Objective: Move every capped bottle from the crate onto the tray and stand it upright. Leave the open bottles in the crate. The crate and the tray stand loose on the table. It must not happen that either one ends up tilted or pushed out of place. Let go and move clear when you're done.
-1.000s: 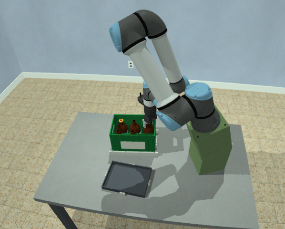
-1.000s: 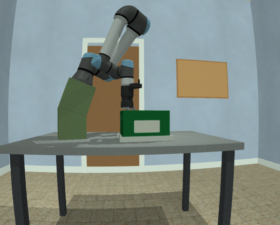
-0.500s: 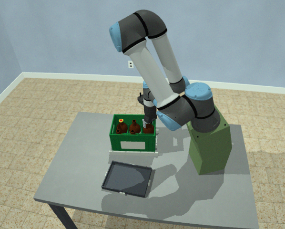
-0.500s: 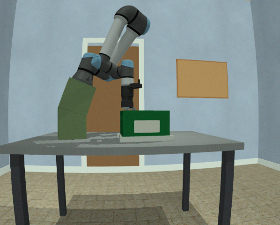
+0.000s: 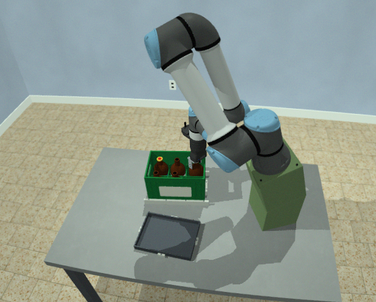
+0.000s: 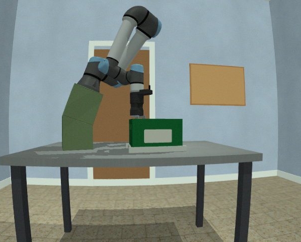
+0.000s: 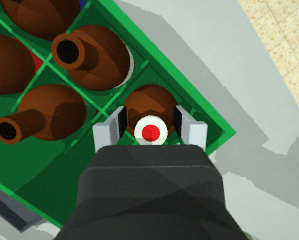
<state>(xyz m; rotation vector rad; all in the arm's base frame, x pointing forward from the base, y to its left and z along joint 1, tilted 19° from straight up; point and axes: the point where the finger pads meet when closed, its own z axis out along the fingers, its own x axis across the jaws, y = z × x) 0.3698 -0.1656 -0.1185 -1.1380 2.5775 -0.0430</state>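
Now: hand 8 cm short of the green crate, 6 cm above it and 5 cm to the right of it. Also, from my hand: dark grey tray: 34 cm to the left, 13 cm below, 9 cm ahead.
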